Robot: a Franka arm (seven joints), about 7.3 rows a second.
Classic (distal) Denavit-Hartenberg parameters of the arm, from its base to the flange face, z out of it. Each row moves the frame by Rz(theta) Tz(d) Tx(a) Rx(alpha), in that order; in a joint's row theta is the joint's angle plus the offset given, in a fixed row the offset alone. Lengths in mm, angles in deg.
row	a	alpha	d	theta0
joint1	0	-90	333	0
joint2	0	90	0	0
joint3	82.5	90	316	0
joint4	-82.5	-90	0	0
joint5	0	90	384	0
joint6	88	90	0	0
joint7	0	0	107	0
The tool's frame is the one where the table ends.
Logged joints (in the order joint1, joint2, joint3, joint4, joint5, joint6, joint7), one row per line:
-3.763, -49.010, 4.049, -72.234, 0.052, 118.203, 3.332
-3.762, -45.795, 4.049, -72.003, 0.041, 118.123, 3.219
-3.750, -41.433, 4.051, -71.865, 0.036, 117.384, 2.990
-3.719, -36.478, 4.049, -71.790, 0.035, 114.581, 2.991
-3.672, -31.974, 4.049, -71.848, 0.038, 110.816, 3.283
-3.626, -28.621, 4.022, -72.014, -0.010, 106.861, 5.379
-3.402, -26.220, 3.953, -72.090, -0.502, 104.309, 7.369
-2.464, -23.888, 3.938, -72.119, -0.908, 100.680, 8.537
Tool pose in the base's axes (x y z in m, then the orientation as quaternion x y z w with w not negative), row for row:
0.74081, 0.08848, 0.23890, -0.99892, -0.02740, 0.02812, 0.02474
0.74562, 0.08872, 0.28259, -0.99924, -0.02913, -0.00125, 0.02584
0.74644, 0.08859, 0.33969, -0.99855, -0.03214, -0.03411, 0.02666
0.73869, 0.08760, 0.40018, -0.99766, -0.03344, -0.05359, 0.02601
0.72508, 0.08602, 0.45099, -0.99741, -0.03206, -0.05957, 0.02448
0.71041, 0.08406, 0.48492, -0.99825, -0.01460, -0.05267, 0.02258
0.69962, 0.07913, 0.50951, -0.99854, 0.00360, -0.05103, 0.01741
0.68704, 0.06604, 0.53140, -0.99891, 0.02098, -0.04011, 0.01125
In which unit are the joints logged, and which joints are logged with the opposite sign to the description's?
The joints are logged in degrees. Opposite sign: joint1, joint2.
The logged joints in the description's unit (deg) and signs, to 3 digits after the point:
3.763, 49.010, 4.049, -72.234, 0.052, 118.203, 3.332
3.762, 45.795, 4.049, -72.003, 0.041, 118.123, 3.219
3.750, 41.433, 4.051, -71.865, 0.036, 117.384, 2.990
3.719, 36.478, 4.049, -71.790, 0.035, 114.581, 2.991
3.672, 31.974, 4.049, -71.848, 0.038, 110.816, 3.283
3.626, 28.621, 4.022, -72.014, -0.010, 106.861, 5.379
3.402, 26.220, 3.953, -72.090, -0.502, 104.309, 7.369
2.464, 23.888, 3.938, -72.119, -0.908, 100.680, 8.537

